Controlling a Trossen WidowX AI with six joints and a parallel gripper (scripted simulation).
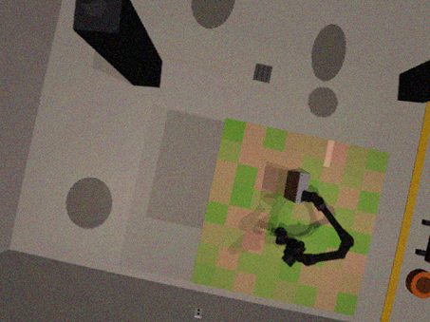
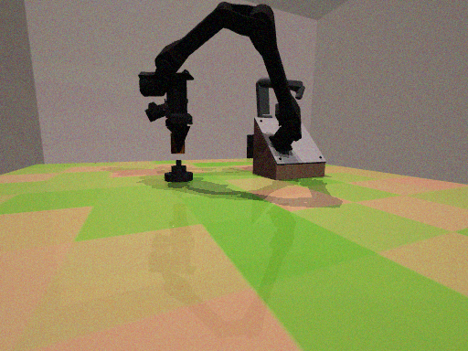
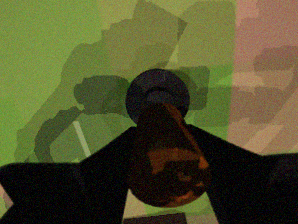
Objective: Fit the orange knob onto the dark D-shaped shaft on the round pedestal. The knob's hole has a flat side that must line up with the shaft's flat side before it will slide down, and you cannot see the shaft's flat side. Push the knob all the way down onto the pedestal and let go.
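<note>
Right now my gripper tip is 6 cm above the dark pedestal. From my gripper tip the other things lie so: orange knob 2 cm above.
</note>
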